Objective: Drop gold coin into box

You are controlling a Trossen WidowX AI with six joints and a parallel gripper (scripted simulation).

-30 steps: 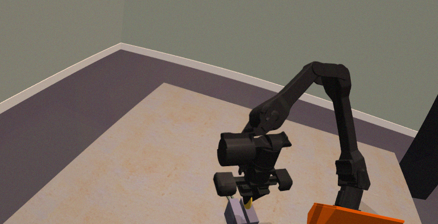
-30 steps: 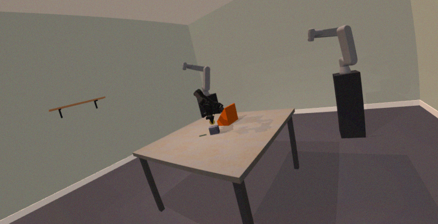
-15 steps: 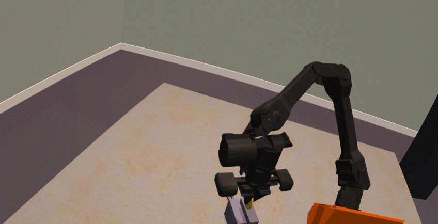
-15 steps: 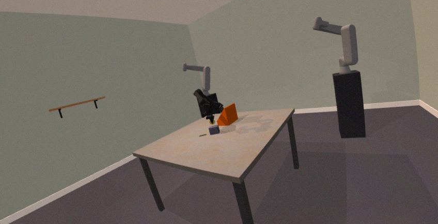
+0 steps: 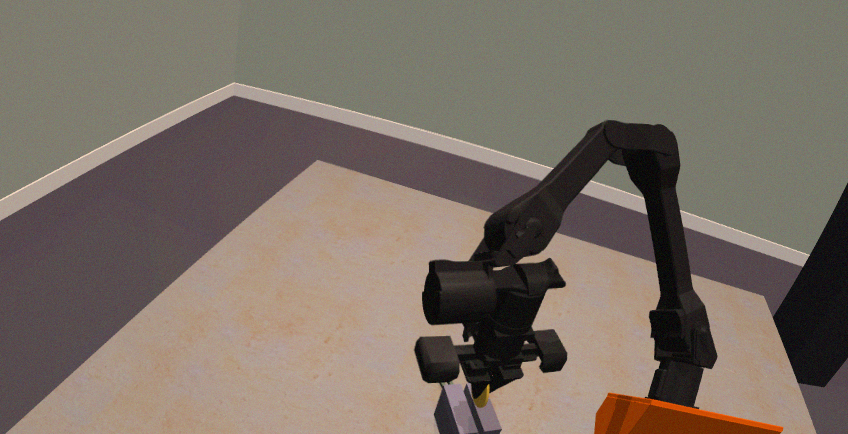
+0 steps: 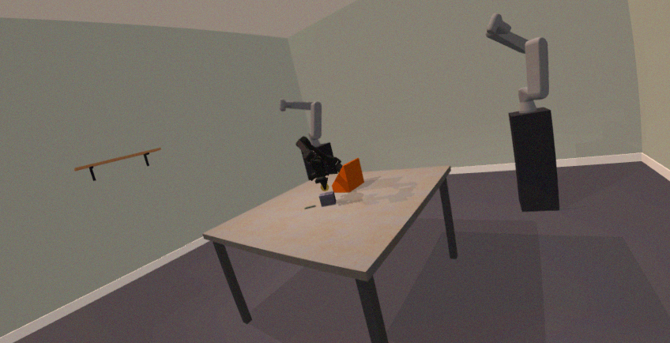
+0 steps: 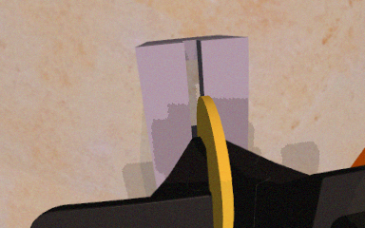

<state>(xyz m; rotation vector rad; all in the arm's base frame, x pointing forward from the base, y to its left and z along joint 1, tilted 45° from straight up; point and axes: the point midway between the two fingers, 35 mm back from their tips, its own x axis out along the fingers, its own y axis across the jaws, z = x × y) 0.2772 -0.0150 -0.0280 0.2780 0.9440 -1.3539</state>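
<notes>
The gold coin is 20 mm above my gripper tip.
</notes>
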